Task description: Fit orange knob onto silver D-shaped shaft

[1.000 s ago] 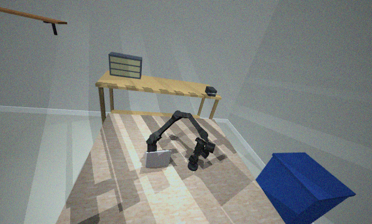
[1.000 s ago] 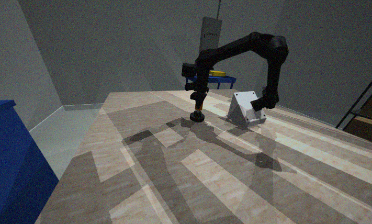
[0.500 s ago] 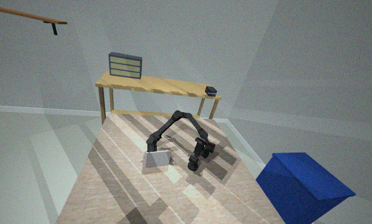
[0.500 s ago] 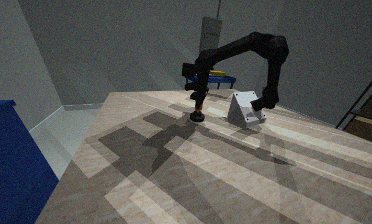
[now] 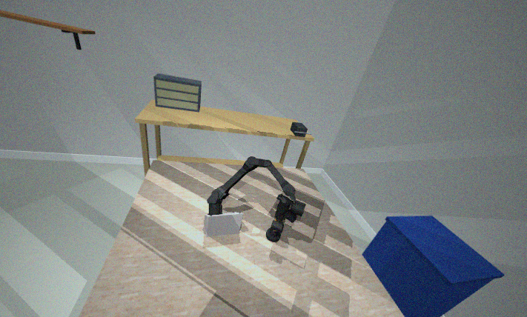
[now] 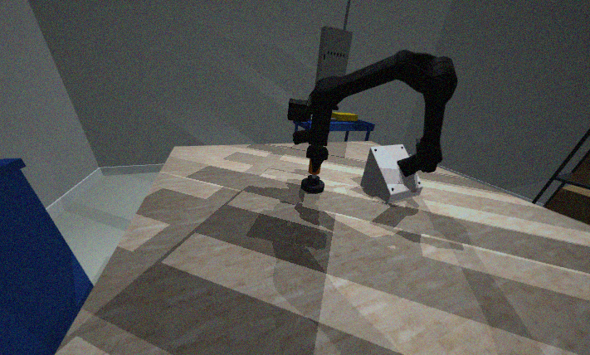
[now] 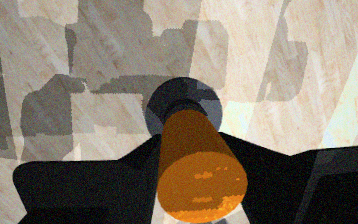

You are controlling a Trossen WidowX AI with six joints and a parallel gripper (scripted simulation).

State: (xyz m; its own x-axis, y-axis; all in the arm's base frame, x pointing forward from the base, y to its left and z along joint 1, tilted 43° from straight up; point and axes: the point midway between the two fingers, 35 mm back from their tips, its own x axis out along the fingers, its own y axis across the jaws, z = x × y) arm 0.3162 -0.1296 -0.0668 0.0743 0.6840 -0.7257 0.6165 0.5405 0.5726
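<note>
Right now the orange knob is 30 mm above my gripper tip. Also, from my gripper tip: pedestal (40 mm below).
</note>
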